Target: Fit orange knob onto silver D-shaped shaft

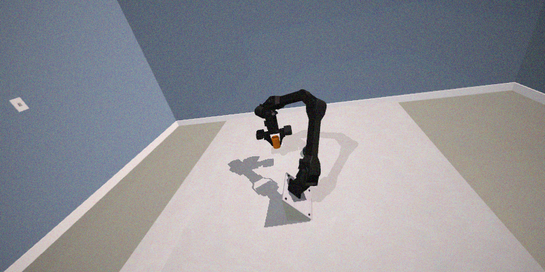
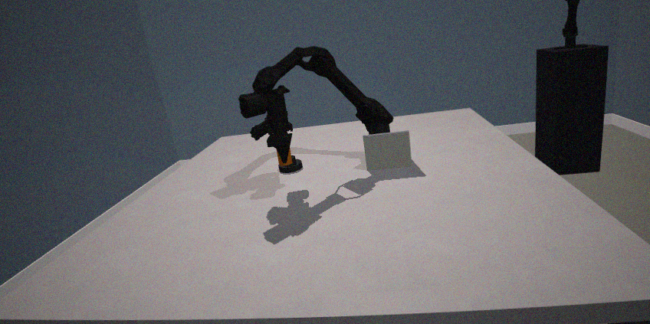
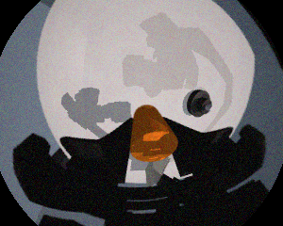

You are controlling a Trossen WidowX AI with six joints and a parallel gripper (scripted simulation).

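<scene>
The round pedestal lies 170 mm to the right of my gripper tip, 60 mm below it and 40 mm ahead of it. Round my gripper tip: orange knob 30 mm above.
</scene>
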